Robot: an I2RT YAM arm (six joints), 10 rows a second.
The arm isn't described. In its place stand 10 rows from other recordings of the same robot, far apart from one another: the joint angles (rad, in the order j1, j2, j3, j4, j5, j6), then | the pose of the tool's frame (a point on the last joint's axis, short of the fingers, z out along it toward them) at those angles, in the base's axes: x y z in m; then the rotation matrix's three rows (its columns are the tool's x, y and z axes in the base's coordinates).
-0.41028 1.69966 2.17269 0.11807 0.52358 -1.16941 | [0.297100 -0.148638 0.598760], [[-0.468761 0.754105 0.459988], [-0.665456 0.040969 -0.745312], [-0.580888 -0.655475 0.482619]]
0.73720 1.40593 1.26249 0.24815 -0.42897 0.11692 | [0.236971 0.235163 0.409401], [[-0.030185 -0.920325 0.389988], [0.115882 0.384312 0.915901], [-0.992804 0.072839 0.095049]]
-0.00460 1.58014 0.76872 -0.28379 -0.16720 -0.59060 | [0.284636 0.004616 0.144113], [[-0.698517 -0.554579 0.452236], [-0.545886 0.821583 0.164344], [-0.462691 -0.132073 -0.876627]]
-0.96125 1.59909 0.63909 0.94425 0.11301 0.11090 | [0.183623 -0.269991 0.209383], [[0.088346 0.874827 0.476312], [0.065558 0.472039 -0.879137], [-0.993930 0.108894 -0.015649]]
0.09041 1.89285 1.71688 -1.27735 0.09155 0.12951 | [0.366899 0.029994 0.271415], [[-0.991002 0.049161 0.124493], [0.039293 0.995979 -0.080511], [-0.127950 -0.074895 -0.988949]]
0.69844 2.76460 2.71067 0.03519 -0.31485 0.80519 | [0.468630 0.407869 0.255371], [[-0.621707 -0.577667 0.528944], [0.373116 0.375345 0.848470], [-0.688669 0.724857 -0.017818]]
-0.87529 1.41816 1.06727 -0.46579 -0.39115 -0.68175 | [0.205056 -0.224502 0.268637], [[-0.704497 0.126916 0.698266], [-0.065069 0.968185 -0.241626], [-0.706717 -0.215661 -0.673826]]
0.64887 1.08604 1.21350 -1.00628 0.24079 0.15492 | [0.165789 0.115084 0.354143], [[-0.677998 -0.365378 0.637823], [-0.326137 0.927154 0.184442], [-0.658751 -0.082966 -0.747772]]
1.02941 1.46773 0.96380 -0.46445 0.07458 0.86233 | [0.156047 0.254362 0.220114], [[-0.908720 -0.219481 0.355045], [-0.041757 0.894130 0.445856], [-0.415313 0.390333 -0.821678]]
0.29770 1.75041 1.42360 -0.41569 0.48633 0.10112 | [0.383621 0.100298 0.280115], [[-0.636033 0.134795 0.759797], [-0.101797 0.961363 -0.255770], [-0.764918 -0.240023 -0.597737]]
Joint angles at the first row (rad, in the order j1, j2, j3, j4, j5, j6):
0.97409, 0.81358, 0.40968, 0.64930, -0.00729, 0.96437
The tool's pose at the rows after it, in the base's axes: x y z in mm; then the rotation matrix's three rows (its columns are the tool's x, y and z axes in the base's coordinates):
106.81 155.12 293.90; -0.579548 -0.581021 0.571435; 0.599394 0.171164 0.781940; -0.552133 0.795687 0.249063
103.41 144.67 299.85; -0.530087 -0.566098 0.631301; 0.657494 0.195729 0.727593; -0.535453 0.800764 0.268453
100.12 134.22 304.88; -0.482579 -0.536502 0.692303; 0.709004 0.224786 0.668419; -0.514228 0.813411 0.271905
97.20 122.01 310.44; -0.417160 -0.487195 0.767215; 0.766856 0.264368 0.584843; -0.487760 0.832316 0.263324
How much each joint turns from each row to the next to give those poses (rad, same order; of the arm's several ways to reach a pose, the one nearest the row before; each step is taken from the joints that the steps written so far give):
-0.00001, -0.03504, 0.00028, -0.02887, 0.04058, -0.00876
-0.00146, -0.06287, 0.00041, -0.04158, 0.07889, -0.00561
-0.00139, -0.06204, 0.00569, -0.06041, 0.08344, 0.00103
-0.00486, -0.06486, 0.01404, -0.08021, 0.10794, 0.00408

